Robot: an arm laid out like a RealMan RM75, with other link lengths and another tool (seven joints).
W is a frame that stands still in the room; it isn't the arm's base.
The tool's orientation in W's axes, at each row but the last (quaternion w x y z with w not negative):
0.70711 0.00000 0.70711 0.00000
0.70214 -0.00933 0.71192 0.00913
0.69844 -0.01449 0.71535 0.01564
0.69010 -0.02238 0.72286 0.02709
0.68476 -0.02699 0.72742 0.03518
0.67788 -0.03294 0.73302 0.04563
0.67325 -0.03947 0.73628 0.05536
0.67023 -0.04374 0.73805 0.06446
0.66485 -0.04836 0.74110 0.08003
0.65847 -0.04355 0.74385 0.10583
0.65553 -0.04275 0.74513 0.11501
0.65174 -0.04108 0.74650 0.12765
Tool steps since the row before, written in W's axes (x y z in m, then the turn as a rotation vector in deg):
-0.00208 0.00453 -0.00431 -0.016 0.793 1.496
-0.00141 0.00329 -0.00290 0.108 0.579 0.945
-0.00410 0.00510 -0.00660 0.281 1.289 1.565
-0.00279 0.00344 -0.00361 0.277 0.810 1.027
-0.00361 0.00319 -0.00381 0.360 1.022 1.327
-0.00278 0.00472 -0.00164 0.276 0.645 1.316
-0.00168 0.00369 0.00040 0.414 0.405 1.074
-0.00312 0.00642 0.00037 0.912 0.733 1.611
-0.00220 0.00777 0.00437 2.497 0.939 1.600
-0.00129 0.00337 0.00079 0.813 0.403 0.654
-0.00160 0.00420 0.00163 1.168 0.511 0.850
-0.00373 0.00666 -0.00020 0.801 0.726 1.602
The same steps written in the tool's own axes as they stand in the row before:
0.00431 0.00453 -0.00208 -1.496 0.793 -0.016
0.00292 0.00333 -0.00128 -0.947 0.576 0.110
0.00670 0.00526 -0.00372 -1.570 1.279 0.298
0.00375 0.00360 -0.00237 -1.035 0.797 0.285
0.00405 0.00344 -0.00308 -1.337 1.005 0.369
0.00192 0.00496 -0.00210 -1.325 0.640 0.244
-0.00019 0.00389 -0.00120 -1.100 0.377 0.369
0.00008 0.00683 -0.00212 -1.676 0.645 0.860
-0.00383 0.00826 -0.00118 -1.834 0.565 2.448
-0.00036 0.00362 -0.00062 -0.722 0.292 0.803
-0.00102 0.00460 -0.00078 -0.954 0.343 1.149
0.00145 0.00724 -0.00194 -1.617 0.737 0.759

